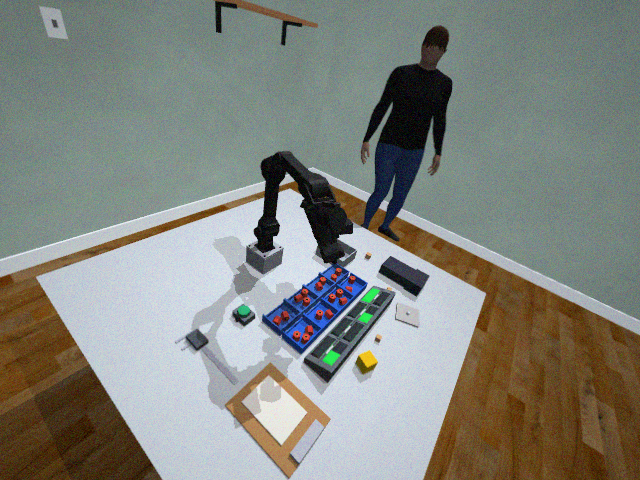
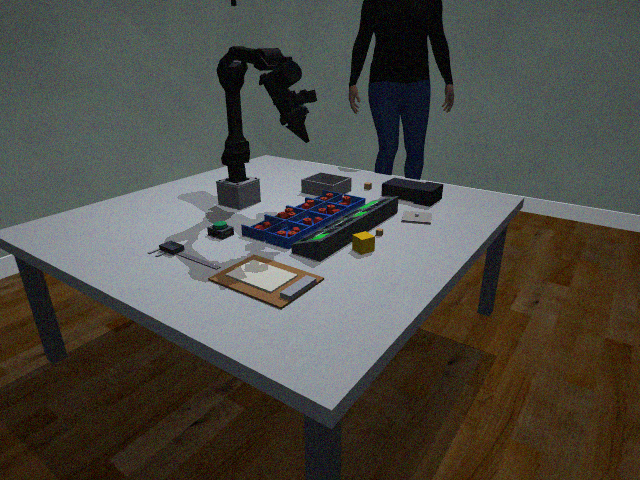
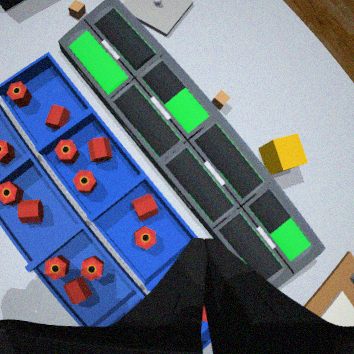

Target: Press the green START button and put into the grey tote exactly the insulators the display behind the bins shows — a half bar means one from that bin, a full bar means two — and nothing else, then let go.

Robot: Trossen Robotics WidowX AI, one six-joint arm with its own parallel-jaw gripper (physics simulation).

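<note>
My black gripper (image 1: pixel 332 259) (image 2: pixel 308 141) (image 3: pixel 201 248) is shut and empty, high above the blue bins (image 1: pixel 302 349) (image 3: pixel 115 235). Red insulators (image 1: pixel 319 313) (image 2: pixel 294 230) (image 3: pixel 145 237) lie in the bins. The dark display (image 1: pixel 316 364) (image 2: pixel 310 251) (image 3: pixel 316 245) shows a full green bar (image 3: pixel 99 62) at the far end of its bin-side row. Its outer row shows half bars at the second place (image 3: pixel 187 110) and the near end (image 3: pixel 291 239). The green START button (image 1: pixel 242 310) (image 2: pixel 220 224) stands left of the bins. The grey tote (image 2: pixel 323 188) stands beyond them, its inside partly hidden.
A yellow cube (image 1: pixel 366 361) (image 2: pixel 363 242) (image 3: pixel 285 152), small wooden cubes and a pale plate (image 1: pixel 407 314) lie beyond the display. A black box (image 1: pixel 403 275) stands right of the tote. A caliper (image 1: pixel 196 339) and a clipboard (image 1: pixel 289 465) lie nearer. A person (image 1: pixel 408 108) stands behind the table.
</note>
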